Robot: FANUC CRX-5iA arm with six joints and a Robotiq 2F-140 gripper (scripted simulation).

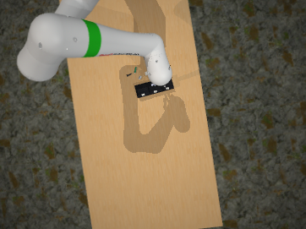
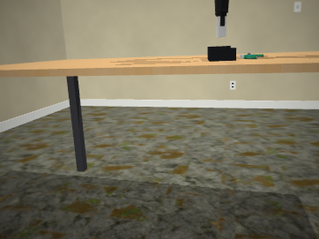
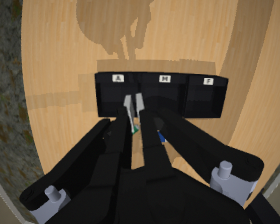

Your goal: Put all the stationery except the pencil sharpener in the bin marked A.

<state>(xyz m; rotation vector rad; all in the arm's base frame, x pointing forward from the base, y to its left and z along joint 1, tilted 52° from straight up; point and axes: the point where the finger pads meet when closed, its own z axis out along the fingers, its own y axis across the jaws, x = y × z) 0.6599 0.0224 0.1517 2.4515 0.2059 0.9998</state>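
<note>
Now: hand 12 cm past the blue eraser, 10 cm above it and 4 cm to the left of it. From my hand the other things lie so: black bin 9 cm below, 5 cm to the right, 1 cm behind; then small dark item 18 cm behind, 17 cm to the right, 10 cm below; then grey-white pencil sharpener 12 cm behind, 11 cm to the right, 10 cm below.
</note>
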